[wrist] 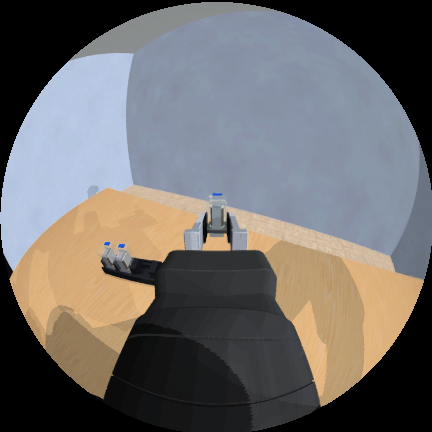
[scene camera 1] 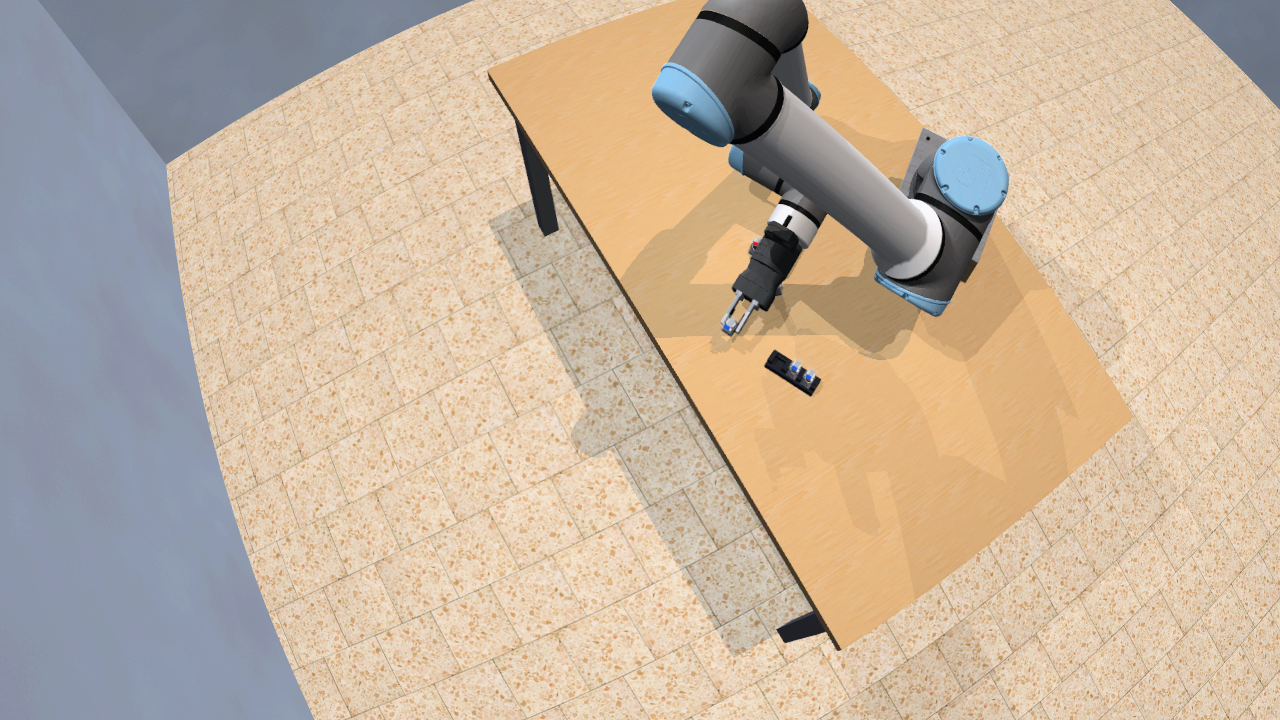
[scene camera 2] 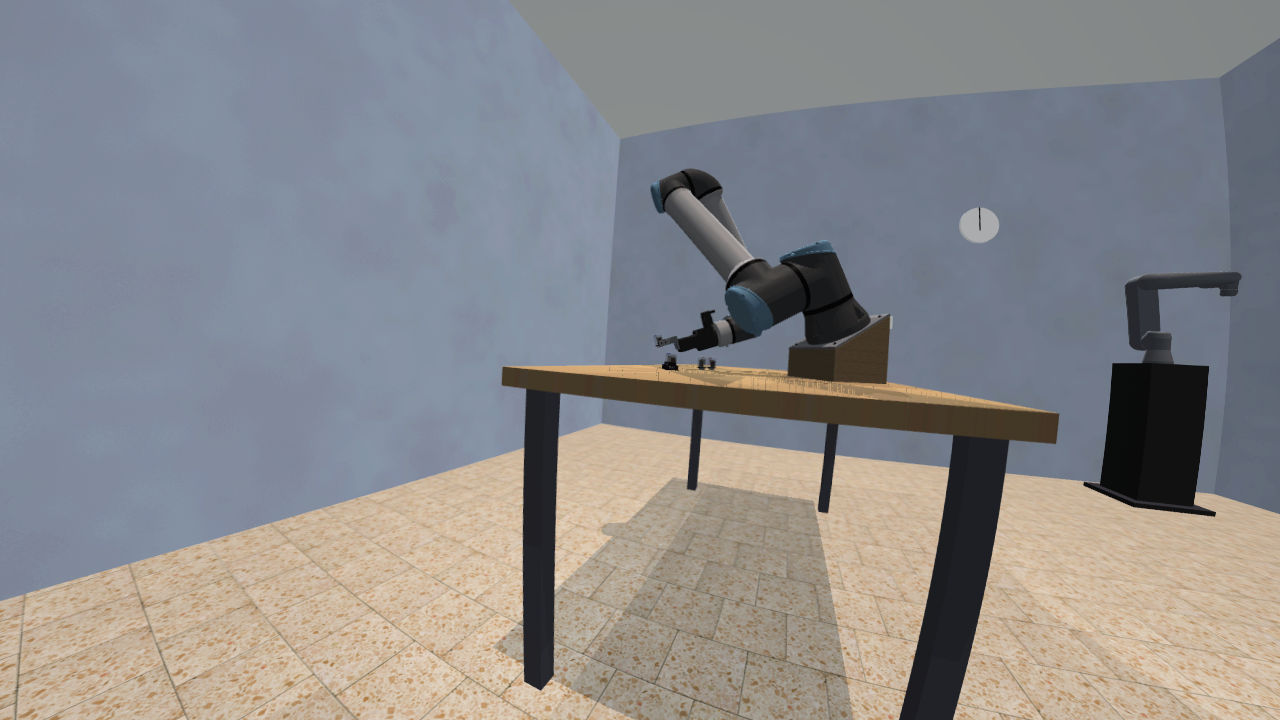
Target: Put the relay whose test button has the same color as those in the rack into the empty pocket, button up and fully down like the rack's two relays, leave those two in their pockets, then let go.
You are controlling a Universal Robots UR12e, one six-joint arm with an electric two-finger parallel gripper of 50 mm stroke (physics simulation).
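Places are measured from the arm's base along level axes (x back, y right, z up), in millimetres.
Pixels of known places: gripper, between the fingertips: (wrist: 216, 221) (scene camera 1: 729, 328) (scene camera 2: 658, 343); arm's base, origin of its link: (scene camera 2: 838, 331).
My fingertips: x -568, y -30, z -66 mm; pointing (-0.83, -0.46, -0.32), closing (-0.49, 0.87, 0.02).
Note:
For each thing: its top centre in the pictures, then the offset to it from my fingertips.
- clear-cased relay with a blue button, centre of its top: (wrist: 216, 194) (scene camera 1: 731, 319) dz +33, dx +1, dy +0 mm
- black rack, centre of its top: (wrist: 125, 261) (scene camera 1: 794, 369) (scene camera 2: 670, 361) dz -58, dx +85, dy -104 mm
My gripper (scene camera 1: 733, 321) (scene camera 2: 665, 341) (wrist: 216, 221) is shut on a clear-cased relay with a blue button (scene camera 1: 727, 327) (wrist: 217, 212). The relay points button up and is held above the table, apart from the rack. The black rack (scene camera 1: 775, 361) (scene camera 2: 669, 367) (wrist: 145, 271) lies on the table, to the lower right of the gripper in scene view 1 and to its left in the wrist view. Two blue-button relays, one (scene camera 1: 795, 368) (wrist: 123, 258) in the middle pocket and one (scene camera 1: 810, 377) (wrist: 107, 256) in the end pocket, stand upright. The pocket nearest the gripper is empty, partly hidden in the wrist view.
Two small objects (scene camera 2: 707, 363) stand on the wooden table (scene camera 1: 895, 537) (scene camera 2: 760, 398) under the arm in scene view 2; their button colours cannot be told. The table's long edge runs close beyond the gripper. A second arm on a black pedestal (scene camera 2: 1154, 434) stands away from the table.

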